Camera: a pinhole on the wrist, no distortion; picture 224 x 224 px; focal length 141.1 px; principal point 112.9 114.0 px. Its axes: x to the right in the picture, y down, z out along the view. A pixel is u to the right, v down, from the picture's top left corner.
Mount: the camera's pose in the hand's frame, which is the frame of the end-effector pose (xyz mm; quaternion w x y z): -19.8 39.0 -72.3 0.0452 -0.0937 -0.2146 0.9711
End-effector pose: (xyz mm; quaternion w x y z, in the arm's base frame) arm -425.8 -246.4 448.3 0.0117 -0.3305 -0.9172 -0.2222
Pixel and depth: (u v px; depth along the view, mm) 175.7 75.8 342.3
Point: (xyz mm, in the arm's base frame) -211.0 -282.4 187.4
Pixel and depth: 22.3 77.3 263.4
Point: -490.6 -117.2 255.9
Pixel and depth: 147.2 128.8 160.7
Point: -369.9 -302.6 366.6
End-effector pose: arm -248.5 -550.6 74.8 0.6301 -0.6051 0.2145 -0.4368
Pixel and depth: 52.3 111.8 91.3
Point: -236.2 -541.4 79.6
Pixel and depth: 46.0 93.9 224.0
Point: -111.8 -488.3 148.4
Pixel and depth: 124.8 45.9 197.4
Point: -159.6 -416.9 36.9
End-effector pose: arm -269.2 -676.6 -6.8 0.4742 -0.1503 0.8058 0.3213
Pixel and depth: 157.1 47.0 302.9
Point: -54.1 -483.5 74.7
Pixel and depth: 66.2 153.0 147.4
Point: -199.1 -692.2 -44.8
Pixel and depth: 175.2 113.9 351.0
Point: 42.8 -612.7 96.0
